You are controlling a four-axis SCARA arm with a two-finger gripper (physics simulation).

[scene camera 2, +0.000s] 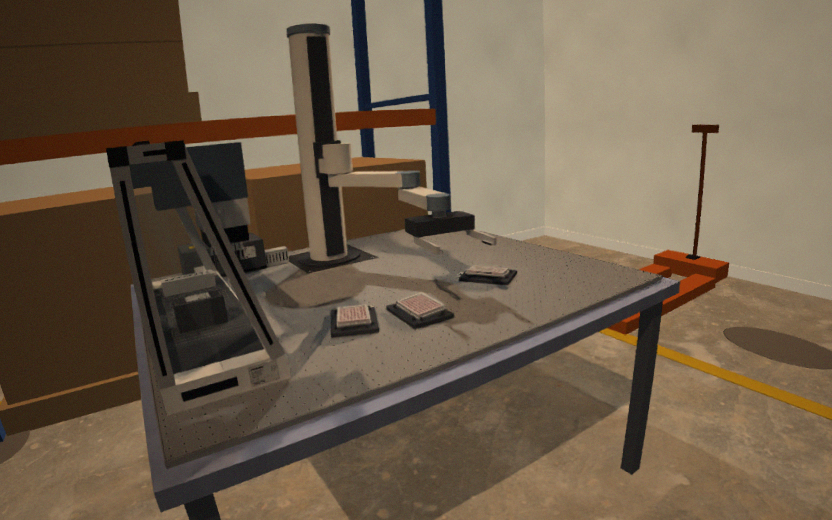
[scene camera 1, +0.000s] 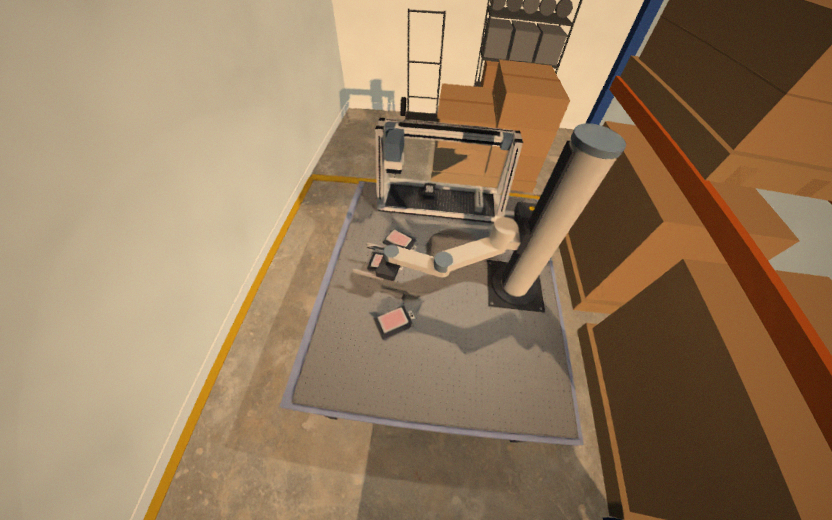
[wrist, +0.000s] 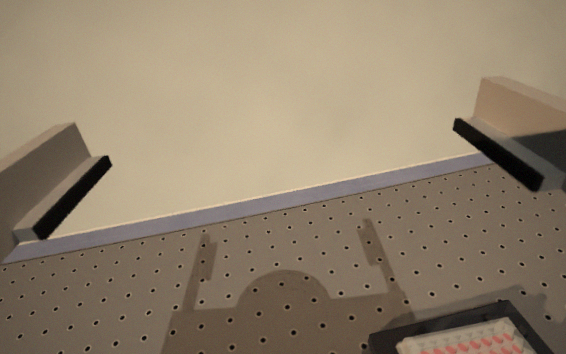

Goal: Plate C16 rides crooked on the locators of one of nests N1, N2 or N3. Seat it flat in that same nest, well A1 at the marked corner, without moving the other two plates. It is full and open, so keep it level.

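Observation:
Three pink-welled plates sit on dark nests. One plate (scene camera 1: 399, 237) (scene camera 2: 354, 314) is nearest the gantry frame. A second plate (scene camera 1: 376, 260) (scene camera 2: 420, 303) is partly hidden by the hand in scene camera 1. A third plate (scene camera 1: 393, 320) (scene camera 2: 488, 270) stands apart from them. Part of one plate (wrist: 470, 341) on its nest (wrist: 425, 327) shows at the wrist view's lower right. I cannot read the labels or tell which plate is C16 or rides crooked. My gripper (scene camera 1: 361, 259) (scene camera 2: 466, 245) (wrist: 276, 121) is open and empty, above the table.
A gantry frame (scene camera 1: 379, 165) (scene camera 2: 138, 269) stands at one end of the perforated table (scene camera 1: 441, 380) (scene camera 2: 380, 374) (wrist: 260, 250). The arm's column (scene camera 1: 555, 214) (scene camera 2: 312, 147) rises from the table's side. The table's bluish edge (wrist: 300, 196) crosses the wrist view.

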